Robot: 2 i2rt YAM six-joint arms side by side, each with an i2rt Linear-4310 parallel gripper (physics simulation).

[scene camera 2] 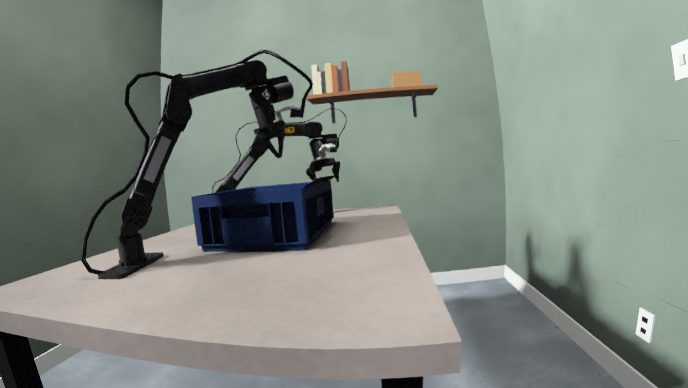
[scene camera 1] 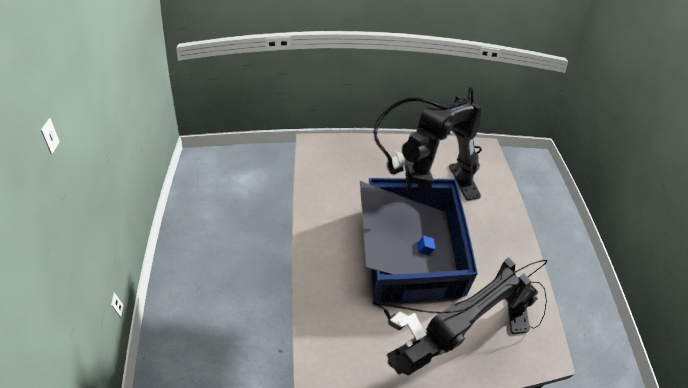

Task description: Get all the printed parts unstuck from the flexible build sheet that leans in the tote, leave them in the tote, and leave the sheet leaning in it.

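Observation:
The blue tote (scene camera 1: pixel 425 275) (scene camera 2: pixel 287 225) stands on the table. The grey build sheet (scene camera 1: pixel 390 250) leans in it, its raised edge over the tote's left wall in scene camera 1. A blue cube-shaped part (scene camera 1: pixel 426 245) sits on the lower right part of the sheet; whether it is stuck cannot be told. My right gripper (scene camera 1: pixel 414 190) (scene camera 2: pixel 278 152) is shut and empty, at the tote's upper wall in scene camera 1, near the sheet's upper edge. My left gripper (scene camera 2: pixel 324 175) is open and empty, outside the tote; its fingers are hidden below the wrist in scene camera 1.
Both arm bases stand on the table (scene camera 1: pixel 325 300) (scene camera 2: pixel 320 300) to the right of the tote in scene camera 1. The left arm's forearm (scene camera 1: pixel 475 306) passes close to the tote's lower right corner. A wall shelf (scene camera 2: pixel 370 94) holds books and a box.

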